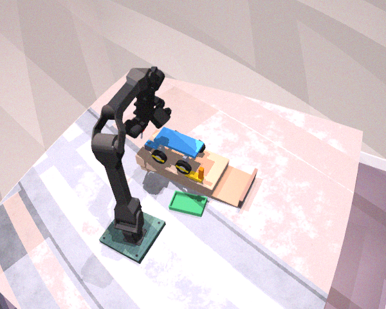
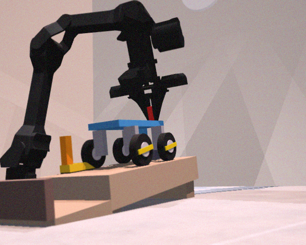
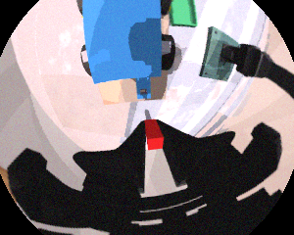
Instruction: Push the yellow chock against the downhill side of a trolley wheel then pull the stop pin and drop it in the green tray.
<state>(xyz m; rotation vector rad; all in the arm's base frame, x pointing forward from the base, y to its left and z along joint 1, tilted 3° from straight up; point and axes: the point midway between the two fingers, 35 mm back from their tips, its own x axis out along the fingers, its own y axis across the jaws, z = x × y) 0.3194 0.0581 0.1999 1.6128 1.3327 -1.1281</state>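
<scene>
Now: gripper tip 70 mm past the yellow chock, 210 mm to the left of it and 90 mm above it. The rest, counted from my gripper tip: red-headed stop pin (right at my gripper tip); then raised lip (50 mm behind, 390 mm to the right, 150 mm below); then blue-topped trolley (130 mm to the right, 60 mm below).
</scene>
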